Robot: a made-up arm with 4 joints. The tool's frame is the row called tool.
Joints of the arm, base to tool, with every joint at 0 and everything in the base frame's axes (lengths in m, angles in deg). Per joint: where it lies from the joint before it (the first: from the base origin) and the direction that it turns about. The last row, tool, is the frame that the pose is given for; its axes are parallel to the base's.
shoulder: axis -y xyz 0 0 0.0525
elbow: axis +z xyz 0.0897 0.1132 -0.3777
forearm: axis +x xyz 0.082 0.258 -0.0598
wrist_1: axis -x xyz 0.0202 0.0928 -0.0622
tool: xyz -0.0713 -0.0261 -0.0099
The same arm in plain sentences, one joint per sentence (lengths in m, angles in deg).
The arm has four revolute joints in a row. What follows holds with every joint at zero, and every direction is one of the base frame's. Joint 1 lies 0.0525 m along +z from the base frame's origin and turns about -y. Joint 2 lies 0.0897 m along +x and 0.1132 m along +y and 0.3777 m along -z from joint 1 and turns about +z. Joint 3 lies 0.082 m along +x and 0.258 m along +y and 0.0598 m along -z from joint 2 and turns about +x. Joint 4 lies 0.0202 m along +x and 0.0928 m along +y and 0.0622 m along -z from joint 3 and turns about -x. The tool frame, which is the frame that the pose is given for, lies 0.0713 m along -x and 0.0261 m along -y and 0.0099 m along -z from joint 4; its axes are parallel to the base frame's.
